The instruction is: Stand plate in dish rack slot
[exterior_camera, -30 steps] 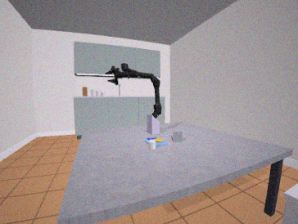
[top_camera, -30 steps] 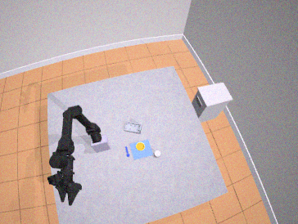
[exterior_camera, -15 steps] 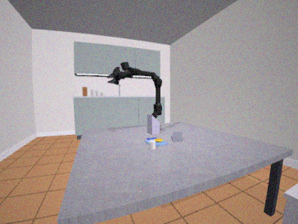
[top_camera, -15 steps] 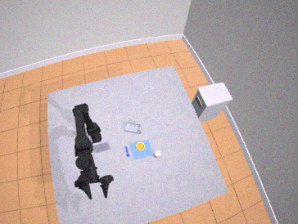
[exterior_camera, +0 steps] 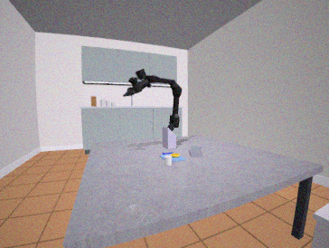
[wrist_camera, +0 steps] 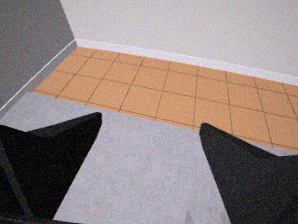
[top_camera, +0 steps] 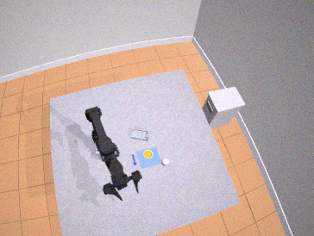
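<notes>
My gripper tip is now 42 cm above the yellow plate, 32 cm to the right of it and 16 cm short of it. The rest, counted from my gripper tip: blue spoon 43 cm below, 29 cm to the left, 5 cm ahead; white cup 41 cm below, 27 cm ahead, 23 cm to the left; light blue mat 43 cm below, 30 cm to the left, 16 cm ahead.
</notes>
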